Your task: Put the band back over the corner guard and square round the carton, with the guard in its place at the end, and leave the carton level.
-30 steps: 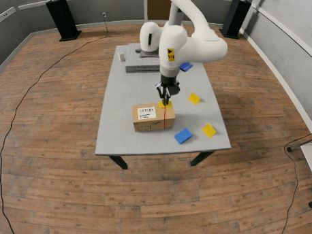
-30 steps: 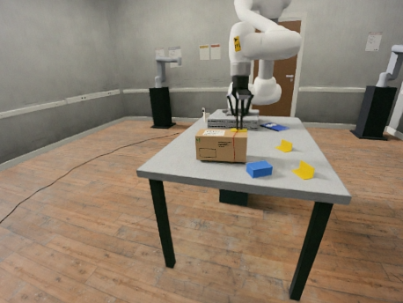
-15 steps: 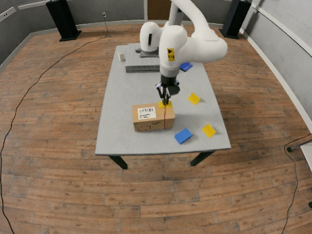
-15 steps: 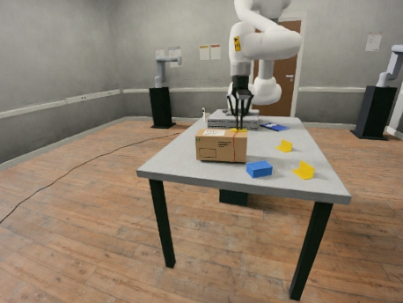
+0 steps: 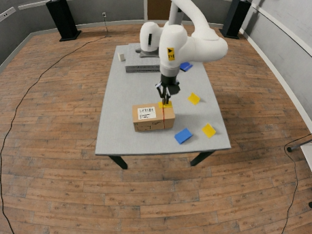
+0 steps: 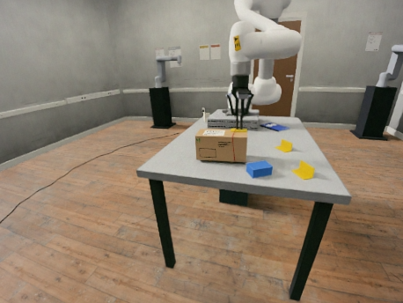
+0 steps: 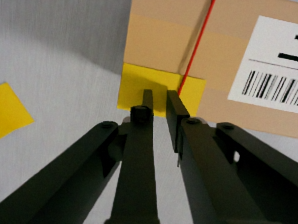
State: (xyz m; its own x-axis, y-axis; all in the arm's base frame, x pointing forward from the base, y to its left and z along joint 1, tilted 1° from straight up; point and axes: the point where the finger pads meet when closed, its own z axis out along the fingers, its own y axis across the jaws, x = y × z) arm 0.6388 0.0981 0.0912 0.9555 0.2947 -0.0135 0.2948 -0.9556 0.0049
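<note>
My gripper is now 5 cm above the yellow corner guard. Round my hand: brown carton (6 cm ahead, 7 cm to the right, 10 cm below); then blue block (17 cm ahead, 11 cm to the left, 16 cm below).
</note>
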